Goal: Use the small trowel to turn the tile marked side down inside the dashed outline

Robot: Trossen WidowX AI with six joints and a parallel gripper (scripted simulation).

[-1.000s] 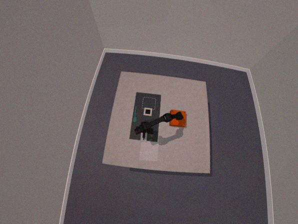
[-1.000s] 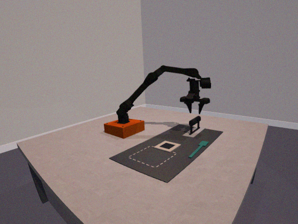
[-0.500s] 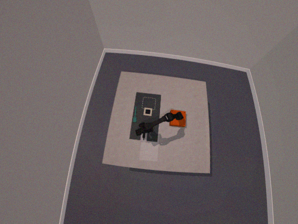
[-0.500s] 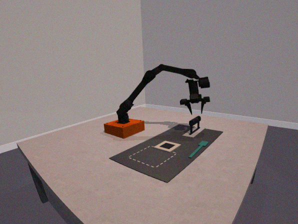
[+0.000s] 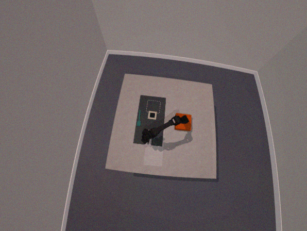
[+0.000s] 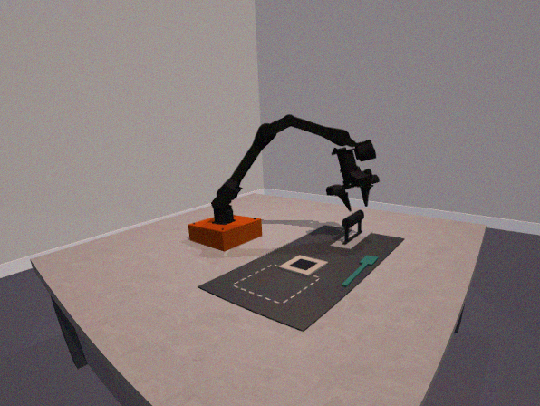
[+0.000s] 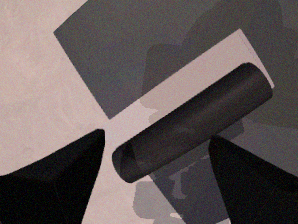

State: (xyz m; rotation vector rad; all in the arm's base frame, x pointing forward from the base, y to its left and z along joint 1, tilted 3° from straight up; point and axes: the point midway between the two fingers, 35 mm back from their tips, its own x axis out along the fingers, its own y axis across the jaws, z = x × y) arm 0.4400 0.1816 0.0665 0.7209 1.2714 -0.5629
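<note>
Now: the dark mat 250 mm to the right of my gripper tip, 120 mm below it and 50 mm behind it. From my gripper tip the other things lie so: tan square tile 300 mm to the right, 100 mm below, 80 mm behind; then green trowel 250 mm to the right, 100 mm below, 90 mm ahead.
</note>
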